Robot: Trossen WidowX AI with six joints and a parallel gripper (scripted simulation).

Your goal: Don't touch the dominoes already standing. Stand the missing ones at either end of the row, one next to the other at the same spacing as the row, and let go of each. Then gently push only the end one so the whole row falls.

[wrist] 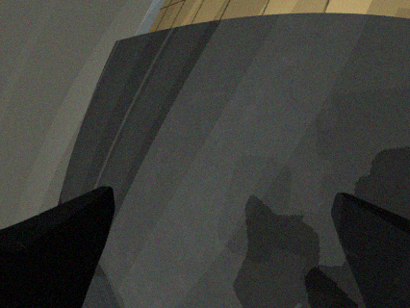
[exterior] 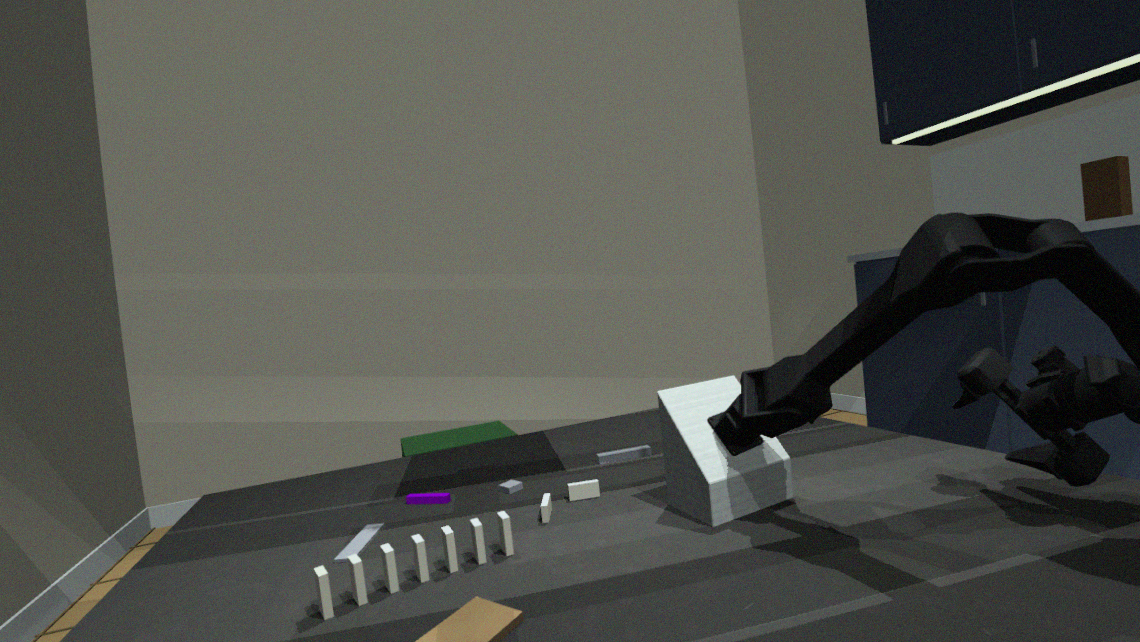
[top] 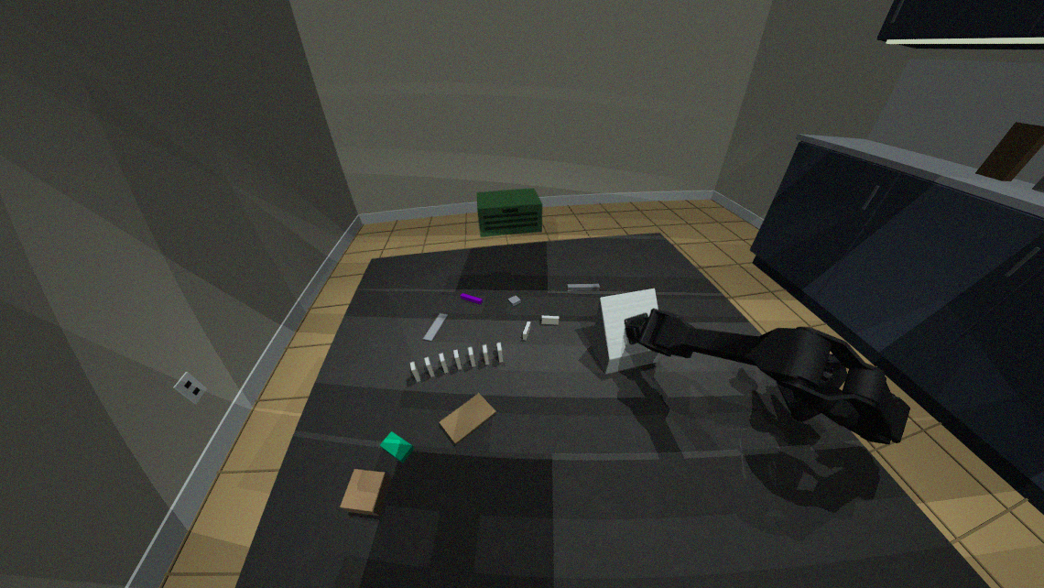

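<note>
Right now my gripper tip is 73 cm short of the tan flat board, 14 cm to the left of it and 7 cm above it. Also, from my gripper tip: purple bar: 66 cm ahead, 56 cm to the right, 7 cm below; green block: 89 cm ahead, 11 cm to the right, 7 cm below; small grey block: 52 cm ahead, 50 cm to the right, 7 cm below.
</note>
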